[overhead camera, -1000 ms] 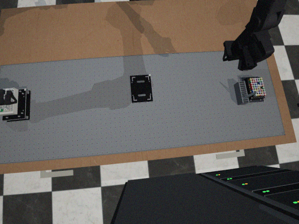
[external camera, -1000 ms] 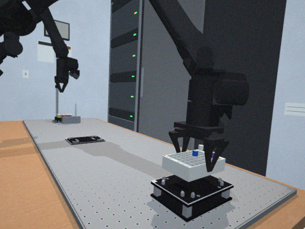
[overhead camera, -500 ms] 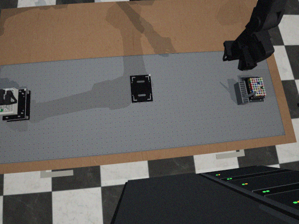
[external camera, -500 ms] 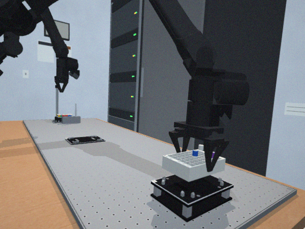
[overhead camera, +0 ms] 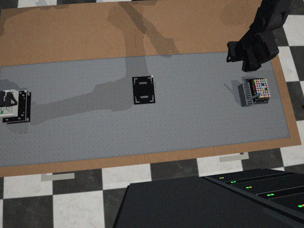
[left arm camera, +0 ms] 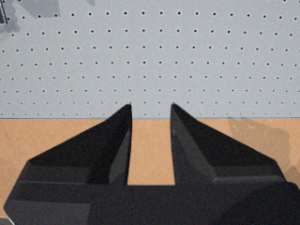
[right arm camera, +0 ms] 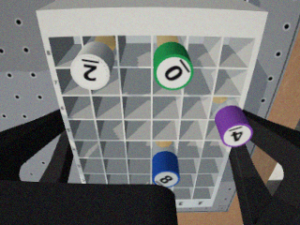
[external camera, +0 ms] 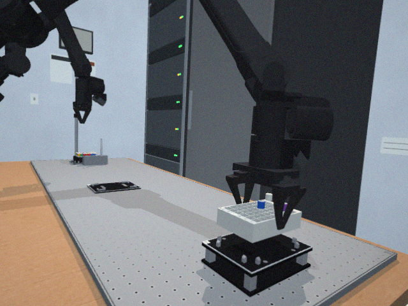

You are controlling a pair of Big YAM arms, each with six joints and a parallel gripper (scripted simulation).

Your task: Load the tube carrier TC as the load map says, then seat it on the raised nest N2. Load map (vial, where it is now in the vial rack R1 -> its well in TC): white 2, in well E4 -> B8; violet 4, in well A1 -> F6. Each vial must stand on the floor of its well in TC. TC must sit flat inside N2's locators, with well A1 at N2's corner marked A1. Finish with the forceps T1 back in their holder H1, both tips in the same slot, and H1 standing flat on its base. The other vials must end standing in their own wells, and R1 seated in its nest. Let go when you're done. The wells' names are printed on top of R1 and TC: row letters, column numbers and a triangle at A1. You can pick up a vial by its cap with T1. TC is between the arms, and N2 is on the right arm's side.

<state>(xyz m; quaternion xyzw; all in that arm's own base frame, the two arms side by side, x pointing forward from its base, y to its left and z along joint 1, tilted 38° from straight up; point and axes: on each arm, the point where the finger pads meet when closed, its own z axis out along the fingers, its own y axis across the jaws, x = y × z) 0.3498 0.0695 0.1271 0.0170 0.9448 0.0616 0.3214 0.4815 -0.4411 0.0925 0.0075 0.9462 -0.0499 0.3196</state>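
Now: right hand right at the tube carrier TC. Also, from my right hand: raised nest N2 (60 mm below); then grey holder H1 (10 mm ahead, 1230 mm to the left, 80 mm below).
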